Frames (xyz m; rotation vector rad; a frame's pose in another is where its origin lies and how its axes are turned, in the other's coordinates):
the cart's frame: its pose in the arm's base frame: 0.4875 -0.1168 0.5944 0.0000 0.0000 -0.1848
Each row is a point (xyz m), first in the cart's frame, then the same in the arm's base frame.
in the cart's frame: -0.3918 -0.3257 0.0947
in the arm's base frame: 0.0425 -0.3650 0.6891
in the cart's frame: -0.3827 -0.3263 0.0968
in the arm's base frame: 0.0514 -0.3672 0.6912
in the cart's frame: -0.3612 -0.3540 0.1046
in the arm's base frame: 0.0674 -0.3984 0.6990
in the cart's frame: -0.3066 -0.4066 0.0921
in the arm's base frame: 0.1114 -0.4601 0.6865
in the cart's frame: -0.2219 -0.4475 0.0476
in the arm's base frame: 0.1872 -0.5159 0.6420
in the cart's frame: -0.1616 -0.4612 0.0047
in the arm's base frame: 0.2439 -0.5405 0.5991
